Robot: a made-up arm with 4 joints. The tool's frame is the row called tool.
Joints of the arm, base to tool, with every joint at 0 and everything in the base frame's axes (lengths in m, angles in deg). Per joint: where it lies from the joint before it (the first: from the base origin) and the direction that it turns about. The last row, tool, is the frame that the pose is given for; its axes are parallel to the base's.
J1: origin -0.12 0.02 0.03 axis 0 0 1
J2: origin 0.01 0.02 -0.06 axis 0 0 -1
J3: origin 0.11 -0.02 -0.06 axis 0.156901 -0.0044 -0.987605
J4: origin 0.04 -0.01 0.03 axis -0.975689 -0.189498 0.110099
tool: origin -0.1 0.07 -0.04
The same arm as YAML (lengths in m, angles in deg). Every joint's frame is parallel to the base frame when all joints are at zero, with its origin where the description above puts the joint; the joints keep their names.
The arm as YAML. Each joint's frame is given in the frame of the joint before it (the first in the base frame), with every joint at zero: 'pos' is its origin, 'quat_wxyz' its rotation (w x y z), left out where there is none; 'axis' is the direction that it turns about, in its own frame. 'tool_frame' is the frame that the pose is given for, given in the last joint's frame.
length_unit: m
angle_unit: deg
joints:
  - joint: J1
    pos: [-0.12, 0.02, 0.03]
    axis: "+z"
  - joint: J2
    pos: [0.01, 0.02, -0.06]
    axis: "-z"
  - joint: J3
    pos: [0.11, -0.02, -0.06]
    axis: [0.156901, -0.0044, -0.987605]
  - joint: J4
    pos: [0.04, -0.01, 0.03]
    axis: [-0.975689, -0.189498, 0.110099]
tool_frame:
  pos: [-0.1, 0.07, -0.04]

